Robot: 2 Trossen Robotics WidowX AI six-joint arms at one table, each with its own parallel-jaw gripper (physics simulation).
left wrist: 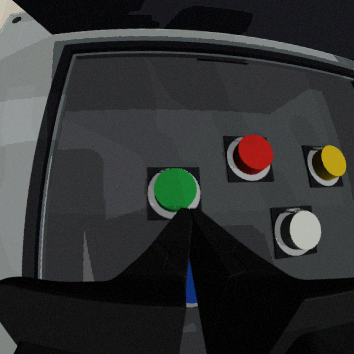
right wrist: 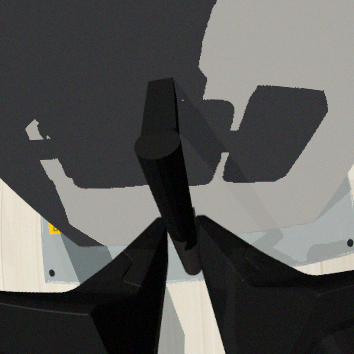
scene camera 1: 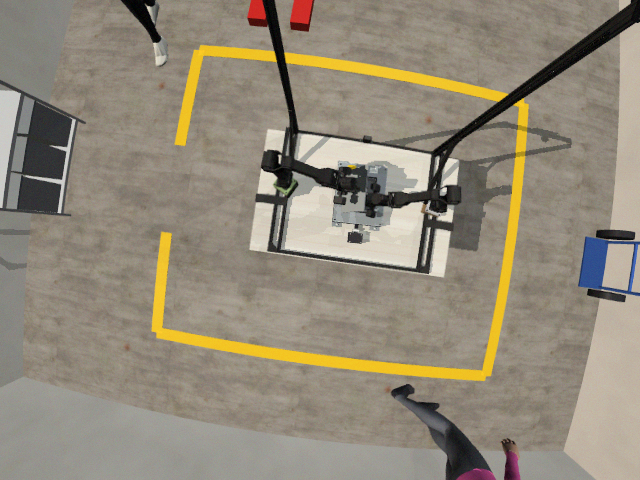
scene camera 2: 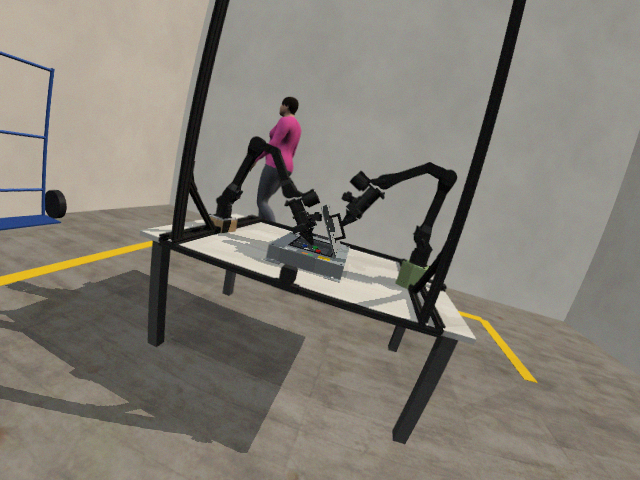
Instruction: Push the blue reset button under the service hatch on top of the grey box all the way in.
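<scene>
The grey box [scene camera 1: 343, 220] [scene camera 2: 305, 261] stands mid-table with its hatch [scene camera 2: 327, 229] [right wrist: 280, 210] raised. My right gripper [right wrist: 180, 224] is shut on the black hatch handle [right wrist: 165, 175], on the hatch's outer side. My left gripper [scene camera 2: 310, 242] [left wrist: 187, 216] is shut and empty, pointing down over the dark button panel [left wrist: 130, 135]. In the left wrist view its tips overlap the lower edge of the green button [left wrist: 175, 189]. The blue button [left wrist: 191, 290] shows as a sliver between the fingers, mostly hidden by them; how far it stands out cannot be seen.
Red [left wrist: 255, 154], yellow [left wrist: 333, 162] and white [left wrist: 305, 230] buttons stand beside the green one. A black block [scene camera 1: 355, 237] [scene camera 2: 287, 274] is near the box. Black frame posts [scene camera 2: 193, 118] rise from the table's edges. A person in pink [scene camera 2: 285, 142] is behind the table.
</scene>
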